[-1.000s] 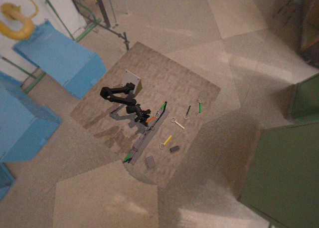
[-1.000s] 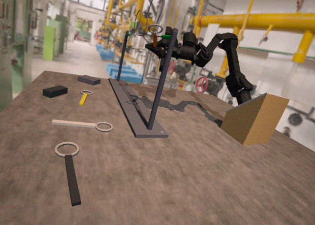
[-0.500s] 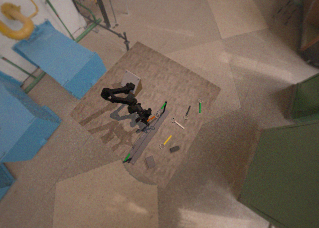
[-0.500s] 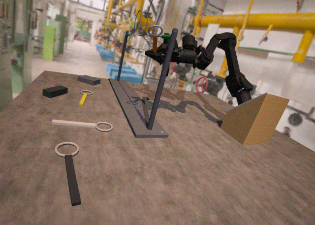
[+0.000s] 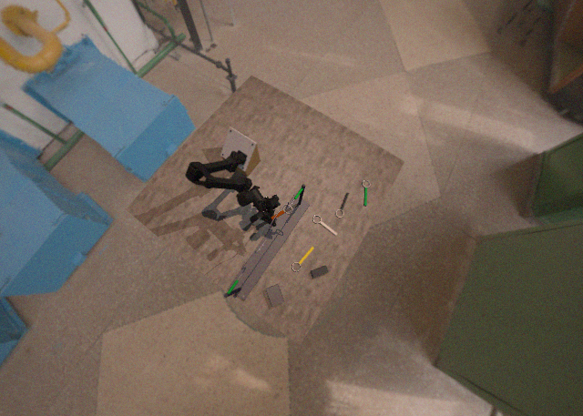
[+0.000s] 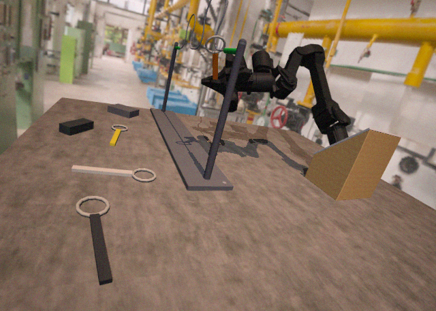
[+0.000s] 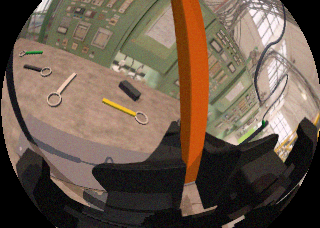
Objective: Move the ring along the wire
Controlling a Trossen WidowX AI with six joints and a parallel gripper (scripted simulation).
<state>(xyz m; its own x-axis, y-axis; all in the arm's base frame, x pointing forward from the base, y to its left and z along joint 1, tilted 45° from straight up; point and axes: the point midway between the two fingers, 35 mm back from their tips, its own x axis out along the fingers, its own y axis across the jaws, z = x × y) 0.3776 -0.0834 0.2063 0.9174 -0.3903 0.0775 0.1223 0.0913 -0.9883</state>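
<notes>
My gripper tip is 60 mm to the right of the orange-handled ring and 70 mm below it. Round my gripper tip: yellow-handled ring: 210 mm ahead, 50 mm to the right, 200 mm below; dark-handled ring: 230 mm ahead, 350 mm to the left, 200 mm below; cream-handled ring: 190 mm ahead, 200 mm to the left, 200 mm below.
</notes>
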